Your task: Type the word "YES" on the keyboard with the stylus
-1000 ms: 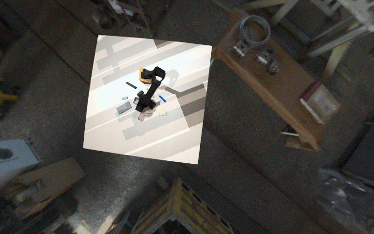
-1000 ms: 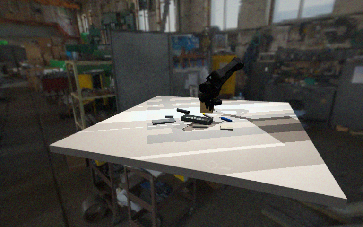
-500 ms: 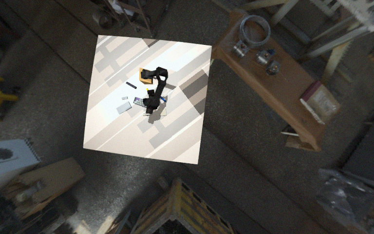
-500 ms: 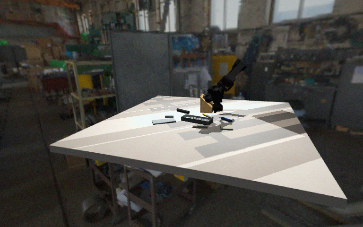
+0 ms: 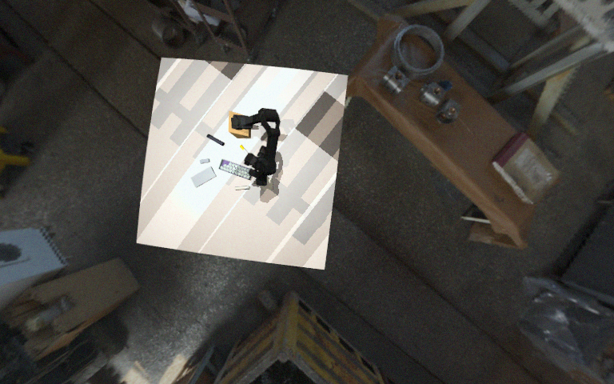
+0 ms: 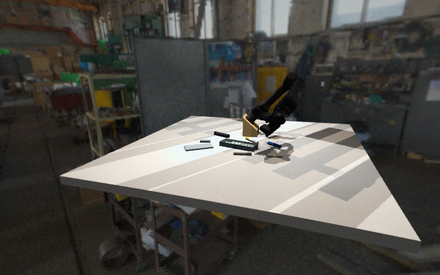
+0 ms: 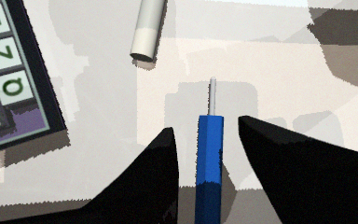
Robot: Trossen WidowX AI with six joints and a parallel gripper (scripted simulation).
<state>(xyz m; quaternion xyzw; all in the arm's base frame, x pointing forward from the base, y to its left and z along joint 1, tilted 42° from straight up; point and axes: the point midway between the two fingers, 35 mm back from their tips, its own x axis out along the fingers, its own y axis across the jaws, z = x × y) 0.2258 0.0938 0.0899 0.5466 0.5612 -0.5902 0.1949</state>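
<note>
Right now the blue pen is 50 mm below my gripper tip, 10 mm to the left of it and 10 mm behind it. Also, from my gripper tip: black cylinder (300 mm to the right, 150 mm behind, 50 mm below); then yellow-tipped stylus (100 mm to the right, 70 mm behind, 50 mm below); then pale pad (160 mm ahead, 50 mm below, 40 mm to the left).
</note>
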